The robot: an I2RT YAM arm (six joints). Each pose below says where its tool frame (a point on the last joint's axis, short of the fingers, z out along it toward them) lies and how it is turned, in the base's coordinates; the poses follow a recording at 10 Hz.
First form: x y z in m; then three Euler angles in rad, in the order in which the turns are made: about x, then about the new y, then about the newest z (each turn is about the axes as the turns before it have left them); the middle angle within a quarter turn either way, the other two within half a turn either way.
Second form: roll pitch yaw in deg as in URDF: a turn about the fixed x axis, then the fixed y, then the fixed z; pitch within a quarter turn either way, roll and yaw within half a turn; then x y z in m. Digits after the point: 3 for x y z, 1 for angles.
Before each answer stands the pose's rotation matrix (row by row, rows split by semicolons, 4 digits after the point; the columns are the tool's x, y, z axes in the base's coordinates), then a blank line. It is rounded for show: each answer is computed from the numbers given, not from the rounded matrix.
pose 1, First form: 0.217 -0.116 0.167 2.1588 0.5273 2.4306
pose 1, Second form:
-0.6548 -0.5639 0.5032; -0.6792 0.1471 -0.7190; 0.3315 -0.8126 -0.4794

-120.5 -19.4 -134.0 0.217 -0.116 0.167
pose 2, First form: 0.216 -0.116 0.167 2.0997 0.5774 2.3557
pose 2, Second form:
-0.5922 -0.5928 0.5458; -0.6900 0.0232 -0.7234; 0.4161 -0.8050 -0.4228

-117.7 -24.6 -130.6 0.216 -0.116 0.167
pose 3, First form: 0.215 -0.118 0.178 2.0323 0.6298 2.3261
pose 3, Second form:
-0.5540 -0.5884 0.5890; -0.6857 -0.0787 -0.7236; 0.4721 -0.8047 -0.3599

-114.1 -28.2 -128.9 0.215 -0.118 0.178
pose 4, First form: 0.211 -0.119 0.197 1.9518 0.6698 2.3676
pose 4, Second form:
-0.5606 -0.5480 0.6208; -0.6721 -0.1369 -0.7277; 0.4838 -0.8252 -0.2915

-109.5 -28.9 -129.8 0.211 -0.119 0.197
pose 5, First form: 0.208 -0.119 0.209 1.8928 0.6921 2.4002
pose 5, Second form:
-0.5678 -0.5199 0.6382; -0.6602 -0.1754 -0.7303; 0.4917 -0.8360 -0.2437

-106.2 -29.4 -130.7 0.208 -0.119 0.209
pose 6, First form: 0.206 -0.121 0.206 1.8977 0.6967 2.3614
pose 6, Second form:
-0.5451 -0.5395 0.6417; -0.6578 -0.1992 -0.7263; 0.5197 -0.8181 -0.2463

-106.8 -31.3 -129.6 0.206 -0.121 0.206
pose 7, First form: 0.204 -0.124 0.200 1.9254 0.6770 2.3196
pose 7, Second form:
-0.5306 -0.5710 0.6265; -0.6543 -0.1940 -0.7310; 0.5389 -0.7977 -0.2706

-108.7 -32.6 -129.0 0.204 -0.124 0.200
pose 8, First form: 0.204 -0.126 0.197 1.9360 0.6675 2.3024
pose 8, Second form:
-0.5247 -0.5844 0.6190; -0.6520 -0.1916 -0.7336; 0.5473 -0.7885 -0.2805

-109.6 -33.2 -128.8 0.204 -0.126 0.197
